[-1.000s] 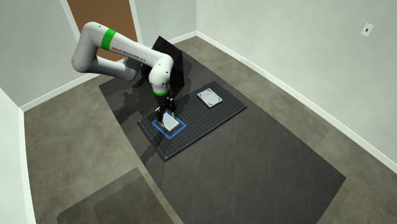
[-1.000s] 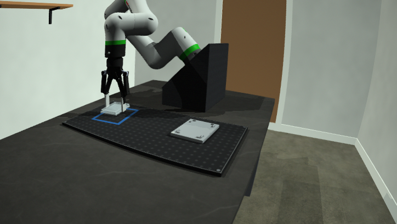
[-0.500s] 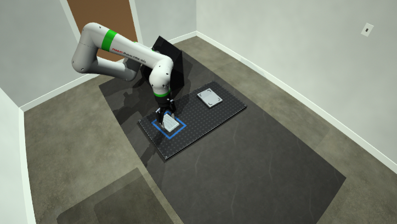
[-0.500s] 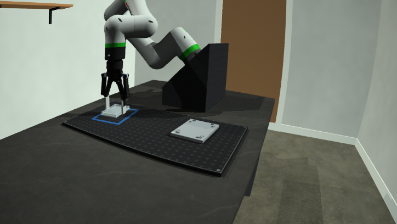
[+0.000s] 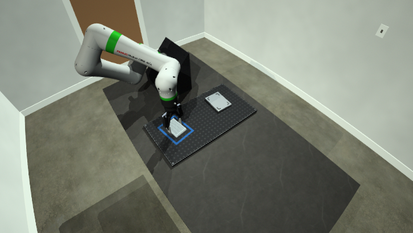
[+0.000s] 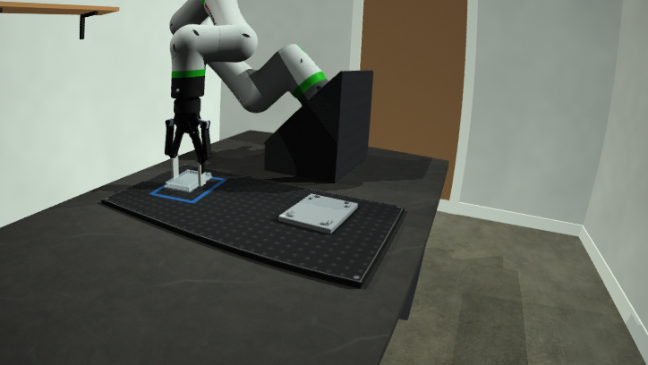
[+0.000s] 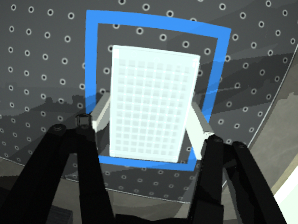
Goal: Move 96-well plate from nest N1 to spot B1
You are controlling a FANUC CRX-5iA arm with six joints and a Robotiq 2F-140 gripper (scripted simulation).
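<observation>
Now: the white 96-well plate 2 cm below my hand. The rest, counted from my hand: grey plate nest (5 cm behind, 37 cm to the left, 3 cm below).
</observation>
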